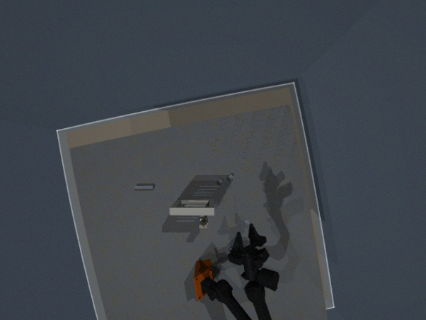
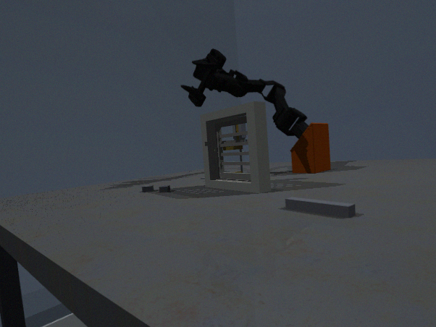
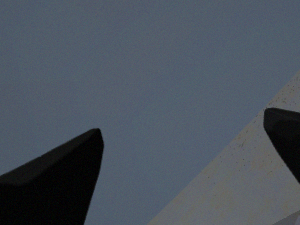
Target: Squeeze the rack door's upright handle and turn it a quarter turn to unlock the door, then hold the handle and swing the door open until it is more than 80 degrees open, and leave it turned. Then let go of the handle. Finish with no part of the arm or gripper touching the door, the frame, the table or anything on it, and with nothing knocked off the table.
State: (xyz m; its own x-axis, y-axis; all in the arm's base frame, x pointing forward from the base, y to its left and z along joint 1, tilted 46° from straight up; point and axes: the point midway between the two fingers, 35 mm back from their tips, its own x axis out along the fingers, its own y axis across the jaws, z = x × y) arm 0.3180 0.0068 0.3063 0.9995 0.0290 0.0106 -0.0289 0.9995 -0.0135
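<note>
The handle lies 220 mm below my gripper tip, 180 mm to the left of it and 30 mm behind it. Also, from my gripper tip: grey bar: 490 mm to the left, 330 mm below, 190 mm ahead.
</note>
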